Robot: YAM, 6 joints.
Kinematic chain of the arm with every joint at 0, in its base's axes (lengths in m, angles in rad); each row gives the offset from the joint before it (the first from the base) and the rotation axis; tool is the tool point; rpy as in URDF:
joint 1: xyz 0 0 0.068 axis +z
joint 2: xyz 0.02 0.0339 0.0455 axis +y
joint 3: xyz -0.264 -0.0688 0 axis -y
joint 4: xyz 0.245 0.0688 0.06 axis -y
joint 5: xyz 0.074 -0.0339 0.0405 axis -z
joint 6: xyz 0.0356 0 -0.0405 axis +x
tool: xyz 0 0 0 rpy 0 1.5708 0
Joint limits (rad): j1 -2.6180..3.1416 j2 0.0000..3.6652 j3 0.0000..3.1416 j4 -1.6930..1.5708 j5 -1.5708..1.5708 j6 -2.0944..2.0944
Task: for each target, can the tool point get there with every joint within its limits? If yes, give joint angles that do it. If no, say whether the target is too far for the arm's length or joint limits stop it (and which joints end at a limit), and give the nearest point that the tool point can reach.
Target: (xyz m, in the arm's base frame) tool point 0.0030 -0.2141 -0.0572
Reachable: yes | joints -1.5128 2.3546 0.6474 -0.0357 0.2664 0.0349
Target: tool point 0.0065 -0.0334 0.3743
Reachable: yes | joints 2.6383 0.3248 1.1554 -1.3039 -0.8223 -1.0464
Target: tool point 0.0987 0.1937 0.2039
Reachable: yes | joints 0.9498 1.3923 0.8259 -0.9721 -1.1474 0.7791
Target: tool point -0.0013 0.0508 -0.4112
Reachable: no: joint limits stop it (at a limit: joint 2) | nearest point -0.0022 0.0858 -0.3417 | short by 0.078 m
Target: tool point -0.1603 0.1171 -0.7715
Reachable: no: too far | nearest point -0.1814 0.1325 -0.3795 | short by 0.393 m
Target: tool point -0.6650 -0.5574 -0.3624
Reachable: no: too far | nearest point -0.4336 -0.3634 -0.1929 | short by 0.346 m
